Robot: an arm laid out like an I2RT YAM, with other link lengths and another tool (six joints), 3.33 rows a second.
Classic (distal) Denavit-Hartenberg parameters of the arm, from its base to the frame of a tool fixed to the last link. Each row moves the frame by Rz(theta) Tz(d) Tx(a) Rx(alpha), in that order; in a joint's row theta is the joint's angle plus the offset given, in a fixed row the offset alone. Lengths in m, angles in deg.
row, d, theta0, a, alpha
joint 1, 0.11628, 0.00, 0.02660, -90.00
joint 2, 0.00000, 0.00, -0.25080, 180.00
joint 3, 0.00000, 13.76, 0.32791, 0.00
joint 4, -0.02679, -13.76, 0.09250, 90.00
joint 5, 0.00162, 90.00, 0.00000, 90.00
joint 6, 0.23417, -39.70, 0.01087, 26.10
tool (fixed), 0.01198, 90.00, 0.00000, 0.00
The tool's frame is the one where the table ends.
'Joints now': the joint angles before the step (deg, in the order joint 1, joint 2, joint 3, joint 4, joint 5, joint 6). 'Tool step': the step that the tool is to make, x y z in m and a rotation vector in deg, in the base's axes. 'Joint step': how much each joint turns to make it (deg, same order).
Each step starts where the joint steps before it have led.
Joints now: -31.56, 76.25, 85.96, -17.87, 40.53, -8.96
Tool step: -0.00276, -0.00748, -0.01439, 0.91, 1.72, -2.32
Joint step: -0.07, 1.55, 0.27, -0.87, 2.24, 0.32
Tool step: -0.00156, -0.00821, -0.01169, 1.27, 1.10, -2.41
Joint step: -0.11, 2.41, 1.77, -1.88, 2.15, 1.32
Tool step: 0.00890, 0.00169, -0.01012, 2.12, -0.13, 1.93
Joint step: -0.10, 0.68, 0.98, -2.57, -2.42, 1.83
